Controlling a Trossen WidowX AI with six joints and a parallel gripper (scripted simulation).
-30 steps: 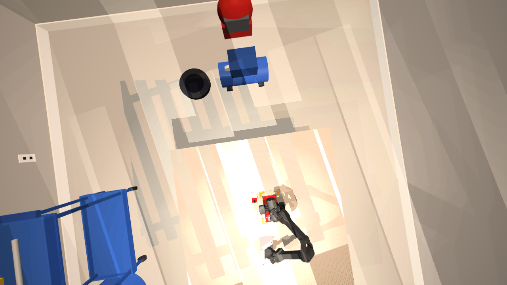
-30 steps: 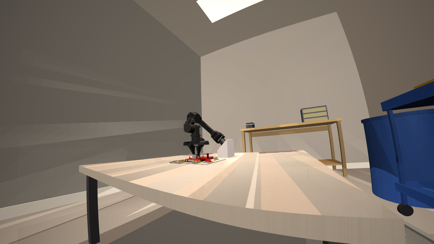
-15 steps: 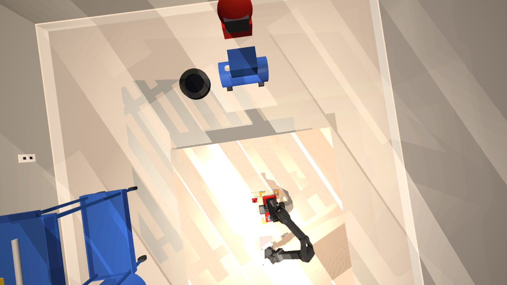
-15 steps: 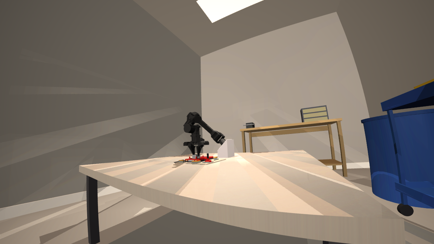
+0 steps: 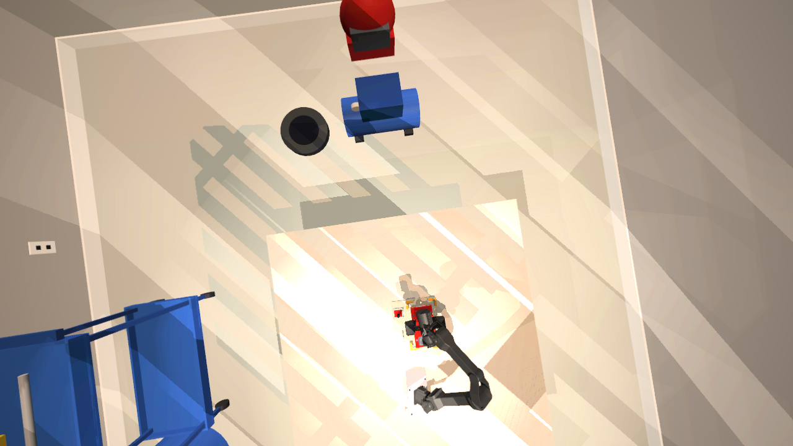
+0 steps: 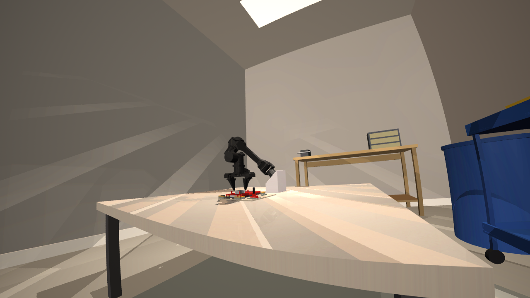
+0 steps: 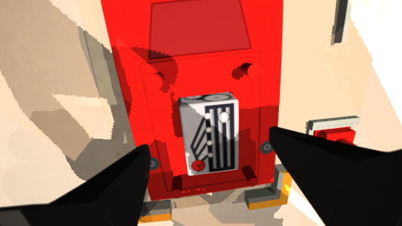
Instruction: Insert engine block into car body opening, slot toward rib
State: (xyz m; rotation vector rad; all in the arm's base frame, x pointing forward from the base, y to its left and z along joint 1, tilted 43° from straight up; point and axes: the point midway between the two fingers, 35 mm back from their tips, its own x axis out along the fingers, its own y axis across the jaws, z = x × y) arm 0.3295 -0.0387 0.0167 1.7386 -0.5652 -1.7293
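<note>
My gripper tip is now 20 mm above the engine block and 10 mm to the right of it.
</note>
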